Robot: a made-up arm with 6 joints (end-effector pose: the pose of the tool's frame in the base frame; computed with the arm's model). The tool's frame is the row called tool. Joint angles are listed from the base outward.
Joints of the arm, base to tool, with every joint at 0 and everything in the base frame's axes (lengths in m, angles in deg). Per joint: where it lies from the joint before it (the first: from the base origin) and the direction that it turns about. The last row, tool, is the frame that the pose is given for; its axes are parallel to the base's.
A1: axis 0 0 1 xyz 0 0 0.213
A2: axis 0 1 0 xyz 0 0 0
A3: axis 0 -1 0 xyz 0 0 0.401
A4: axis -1 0 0 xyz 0 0 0
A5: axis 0 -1 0 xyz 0.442 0 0
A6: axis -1 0 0 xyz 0 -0.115 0
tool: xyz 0 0 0
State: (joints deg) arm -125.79 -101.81 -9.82 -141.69 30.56 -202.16
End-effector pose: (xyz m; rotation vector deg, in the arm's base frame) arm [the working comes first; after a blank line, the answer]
Working (the frame after each row of the table, in the pose's form):
after A1: 0.0000 0.0000 0.2130 0.00 0.00 -125.79
after A2: 0.0000 0.0000 0.2130 -105.74 -54.12 -85.92
after A3: 0.2295 0.3184 0.1309 -96.59 -49.44 -93.29
after A4: 0.2295 0.3184 0.1309 11.31 -87.99 13.57
after A5: 0.2385 0.3308 0.5727 15.77 -118.27 11.00
after A6: 0.2701 0.2203 0.5751 -74.97 -38.61 -131.22

0.2701 0.2203 0.5751 -74.97 -38.61 -131.22
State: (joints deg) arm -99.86 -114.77 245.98 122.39 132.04 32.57
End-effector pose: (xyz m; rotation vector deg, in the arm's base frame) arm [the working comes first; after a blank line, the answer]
Working (the frame after each row of the table, in the pose's form):
after A1: 0.0000 0.0000 0.2130 0.00 0.00 -99.86
after A2: 0.0000 0.0000 0.2130 -95.80 -80.59 -61.31
after A3: 0.0624 0.3587 0.0450 -0.65 -0.55 -99.86
after A4: 0.0624 0.3587 0.0450 -85.91 101.38 -56.48
after A5: -0.0133 -0.0767 0.0508 -71.84 -0.97 46.12
after A6: 0.0476 -0.0860 0.1479 -102.41 -14.95 47.47

0.0476 -0.0860 0.1479 -102.41 -14.95 47.47
